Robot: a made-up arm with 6 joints. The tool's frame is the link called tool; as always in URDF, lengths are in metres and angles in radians. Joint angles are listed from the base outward. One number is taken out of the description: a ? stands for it. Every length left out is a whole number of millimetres.
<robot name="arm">
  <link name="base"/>
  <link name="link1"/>
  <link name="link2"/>
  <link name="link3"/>
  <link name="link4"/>
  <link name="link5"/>
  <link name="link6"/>
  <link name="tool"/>
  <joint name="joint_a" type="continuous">
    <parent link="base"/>
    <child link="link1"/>
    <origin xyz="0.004 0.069 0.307" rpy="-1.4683 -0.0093 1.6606"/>
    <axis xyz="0 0 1"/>
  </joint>
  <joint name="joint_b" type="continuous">
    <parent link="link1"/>
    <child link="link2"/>
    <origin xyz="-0.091 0.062 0" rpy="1.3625 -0.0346 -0.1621"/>
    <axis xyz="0 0 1"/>
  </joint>
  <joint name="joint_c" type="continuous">
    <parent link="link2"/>
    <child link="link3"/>
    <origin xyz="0.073 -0.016 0" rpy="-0.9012 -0.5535 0.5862"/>
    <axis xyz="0 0 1"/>
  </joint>
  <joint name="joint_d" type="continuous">
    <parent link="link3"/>
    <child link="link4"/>
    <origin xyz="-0.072 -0.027 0" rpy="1.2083 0.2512 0.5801"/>
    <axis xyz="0 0 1"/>
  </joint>
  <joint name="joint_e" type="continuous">
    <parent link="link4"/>
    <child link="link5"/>
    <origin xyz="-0.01 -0.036 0" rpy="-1.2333 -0.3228 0.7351"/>
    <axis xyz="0 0 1"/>
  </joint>
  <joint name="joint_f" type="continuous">
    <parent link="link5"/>
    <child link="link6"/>
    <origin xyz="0.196 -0.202 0" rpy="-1.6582 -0.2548 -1.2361"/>
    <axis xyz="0 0 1"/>
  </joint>
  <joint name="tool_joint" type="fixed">
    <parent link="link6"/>
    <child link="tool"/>
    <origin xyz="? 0.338 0" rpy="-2.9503 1.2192 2.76"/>
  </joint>
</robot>
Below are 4 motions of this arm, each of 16 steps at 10 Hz.
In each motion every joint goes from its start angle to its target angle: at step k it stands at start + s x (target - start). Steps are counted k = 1, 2, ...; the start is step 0. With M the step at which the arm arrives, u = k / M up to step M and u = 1 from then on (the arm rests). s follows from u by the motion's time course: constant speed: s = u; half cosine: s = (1 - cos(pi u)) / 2; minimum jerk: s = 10 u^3 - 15 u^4 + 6 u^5.
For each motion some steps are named. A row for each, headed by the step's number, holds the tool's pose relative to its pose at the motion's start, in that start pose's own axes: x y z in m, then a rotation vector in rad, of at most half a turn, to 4 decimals.
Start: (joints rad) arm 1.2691 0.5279 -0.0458 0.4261 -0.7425 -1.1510
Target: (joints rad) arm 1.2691 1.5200 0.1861 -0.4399 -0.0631 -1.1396
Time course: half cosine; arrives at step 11
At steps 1, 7, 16:
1: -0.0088 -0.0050 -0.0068 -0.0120 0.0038 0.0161
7: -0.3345 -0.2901 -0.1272 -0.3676 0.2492 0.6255
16: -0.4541 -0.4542 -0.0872 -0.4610 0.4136 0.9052

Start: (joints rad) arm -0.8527 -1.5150 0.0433 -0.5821 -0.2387 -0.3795
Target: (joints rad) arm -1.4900 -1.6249 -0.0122 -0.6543 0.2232 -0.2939
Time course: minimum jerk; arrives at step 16
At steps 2, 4, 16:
2: 0.0030 -0.0028 -0.0028 -0.0048 -0.0003 -0.0051
4: 0.0188 -0.0189 -0.0180 -0.0319 -0.0020 -0.0328
16: 0.1059 -0.2419 -0.1708 -0.3716 0.0194 -0.2931

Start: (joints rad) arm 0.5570 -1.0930 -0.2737 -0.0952 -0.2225 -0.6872
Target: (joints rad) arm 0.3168 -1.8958 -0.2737 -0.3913 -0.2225 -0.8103
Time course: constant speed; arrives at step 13
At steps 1, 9, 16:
1: 0.0359 0.0161 0.0314 0.0650 -0.0564 -0.0350
9: 0.2807 0.0079 0.3470 0.5304 -0.5449 -0.3370
16: 0.3469 -0.0822 0.5175 0.7199 -0.8168 -0.4984

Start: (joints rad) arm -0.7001 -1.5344 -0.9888 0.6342 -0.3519 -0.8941
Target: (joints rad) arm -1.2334 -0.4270 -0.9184 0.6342 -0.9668 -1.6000
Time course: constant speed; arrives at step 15
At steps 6, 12, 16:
6: 0.2415 -0.0666 -0.0082 0.1409 0.0631 -0.5313
12: 0.4061 -0.2823 -0.0589 0.2018 0.0245 -1.0269
16: 0.4272 -0.4203 -0.0967 0.1809 -0.0184 -1.2435

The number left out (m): -0.127
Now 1 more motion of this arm.
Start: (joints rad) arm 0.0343 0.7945 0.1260 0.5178 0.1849 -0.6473
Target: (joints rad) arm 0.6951 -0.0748 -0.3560 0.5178 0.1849 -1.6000
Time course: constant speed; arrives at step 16
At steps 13, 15, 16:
13: 0.3045 0.0059 0.4780 0.9110 -0.7025 -0.3810
15: 0.3092 -0.0199 0.5403 0.9703 -0.8713 -0.3697
16: 0.3066 -0.0306 0.5682 0.9902 -0.9574 -0.3543

